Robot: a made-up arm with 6 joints. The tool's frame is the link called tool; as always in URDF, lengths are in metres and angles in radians. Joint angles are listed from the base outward. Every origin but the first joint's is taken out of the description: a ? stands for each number. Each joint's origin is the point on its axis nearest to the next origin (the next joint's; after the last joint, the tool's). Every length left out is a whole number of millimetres.
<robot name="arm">
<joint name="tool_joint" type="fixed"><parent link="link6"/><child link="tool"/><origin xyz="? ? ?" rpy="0 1.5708 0"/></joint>
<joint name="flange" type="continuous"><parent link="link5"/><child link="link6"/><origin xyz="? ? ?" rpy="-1.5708 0 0"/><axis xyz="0 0 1"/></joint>
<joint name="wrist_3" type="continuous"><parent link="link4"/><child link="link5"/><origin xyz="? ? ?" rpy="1.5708 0 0"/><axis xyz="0 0 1"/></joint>
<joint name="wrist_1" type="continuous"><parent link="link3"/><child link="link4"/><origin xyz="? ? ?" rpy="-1.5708 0 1.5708"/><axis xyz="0 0 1"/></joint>
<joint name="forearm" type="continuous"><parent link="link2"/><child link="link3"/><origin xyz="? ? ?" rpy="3.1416 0 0"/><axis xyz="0 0 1"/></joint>
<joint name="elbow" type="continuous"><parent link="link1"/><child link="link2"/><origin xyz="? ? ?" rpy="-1.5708 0 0"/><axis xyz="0 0 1"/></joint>
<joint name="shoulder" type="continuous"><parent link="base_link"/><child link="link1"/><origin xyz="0 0 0.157"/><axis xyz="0 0 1"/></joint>
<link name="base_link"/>
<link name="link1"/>
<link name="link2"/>
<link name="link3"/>
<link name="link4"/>
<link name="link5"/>
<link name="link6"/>
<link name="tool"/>
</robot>
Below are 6 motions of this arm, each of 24 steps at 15 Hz.
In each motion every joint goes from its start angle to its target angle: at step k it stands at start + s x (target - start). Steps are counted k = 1, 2, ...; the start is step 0. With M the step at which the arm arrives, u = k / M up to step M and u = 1 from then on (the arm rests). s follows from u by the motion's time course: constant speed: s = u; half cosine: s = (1 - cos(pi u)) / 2; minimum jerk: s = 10 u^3 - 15 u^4 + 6 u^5.
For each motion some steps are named. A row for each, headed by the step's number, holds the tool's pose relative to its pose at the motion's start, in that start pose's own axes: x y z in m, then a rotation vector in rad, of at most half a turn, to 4 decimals.
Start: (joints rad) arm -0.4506 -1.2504 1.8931 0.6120 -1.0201 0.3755
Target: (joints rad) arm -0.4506 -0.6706 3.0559 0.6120 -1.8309 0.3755
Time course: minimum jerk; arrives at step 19
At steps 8, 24:
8: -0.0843 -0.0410 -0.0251 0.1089 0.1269 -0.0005
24: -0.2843 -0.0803 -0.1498 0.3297 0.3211 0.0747

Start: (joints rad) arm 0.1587 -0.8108 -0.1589 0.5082 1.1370 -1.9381
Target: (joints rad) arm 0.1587 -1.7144 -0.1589 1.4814 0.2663 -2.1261
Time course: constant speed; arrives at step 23
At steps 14, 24:
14: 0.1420 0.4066 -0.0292 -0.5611 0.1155 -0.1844
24: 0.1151 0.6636 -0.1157 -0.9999 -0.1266 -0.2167

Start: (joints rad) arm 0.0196 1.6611 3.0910 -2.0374 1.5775 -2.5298
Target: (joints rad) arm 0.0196 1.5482 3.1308 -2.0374 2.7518 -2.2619
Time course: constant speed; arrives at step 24
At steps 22, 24:
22: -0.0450 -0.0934 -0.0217 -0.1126 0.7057 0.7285
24: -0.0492 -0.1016 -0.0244 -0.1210 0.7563 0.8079

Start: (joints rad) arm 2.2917 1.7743 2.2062 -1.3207 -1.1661 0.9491
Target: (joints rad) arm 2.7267 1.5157 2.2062 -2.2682 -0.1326 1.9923
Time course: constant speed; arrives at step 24
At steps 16, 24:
16: 0.2358 0.2441 0.1453 -0.2503 -0.7492 -0.1863
24: 0.3019 0.4002 0.2181 -0.1429 -0.8610 -0.3742

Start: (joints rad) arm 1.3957 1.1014 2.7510 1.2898 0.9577 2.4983
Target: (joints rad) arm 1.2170 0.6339 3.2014 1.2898 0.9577 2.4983
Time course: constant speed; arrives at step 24
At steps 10, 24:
10: 0.0544 0.1668 -0.2187 -0.3374 0.1896 0.0442
24: 0.0666 0.2428 -0.5838 -0.7893 0.4925 0.0818

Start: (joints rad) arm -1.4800 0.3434 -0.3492 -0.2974 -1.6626 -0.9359
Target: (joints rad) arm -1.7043 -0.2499 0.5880 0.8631 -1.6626 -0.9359
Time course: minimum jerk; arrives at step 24
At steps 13, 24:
13: -0.4804 -0.3002 -0.3101 0.2192 -0.9909 0.3773
24: -0.4963 -0.6752 -0.6611 0.7775 -1.5610 0.6675

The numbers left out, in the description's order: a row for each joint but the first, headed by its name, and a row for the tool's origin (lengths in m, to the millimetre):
tool: 0 0 0
flange: 0 0 0
wrist_3: 0 -0.092 0
wrist_1: 0.685 0 0
forearm: 0 -0.305 0
elbow: 0 0 0

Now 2 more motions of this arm.
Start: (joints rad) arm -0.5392 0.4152 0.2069 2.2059 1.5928 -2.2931
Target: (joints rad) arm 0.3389 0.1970 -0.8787 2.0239 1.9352 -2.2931
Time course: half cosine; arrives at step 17
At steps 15, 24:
15: 0.6074 0.1336 -0.4593 0.3745 1.1047 0.7995
24: 0.6123 0.1377 -0.4848 0.3957 1.1447 0.8128

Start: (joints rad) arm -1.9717 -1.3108 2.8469 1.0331 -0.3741 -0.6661
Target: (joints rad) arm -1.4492 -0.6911 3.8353 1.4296 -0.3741 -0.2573
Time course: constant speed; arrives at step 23
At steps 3, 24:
3: -0.0243 -0.0490 0.0103 -0.1346 -0.0516 -0.0803
24: -0.2936 -0.2451 0.1536 -1.0599 -0.2679 -0.6789

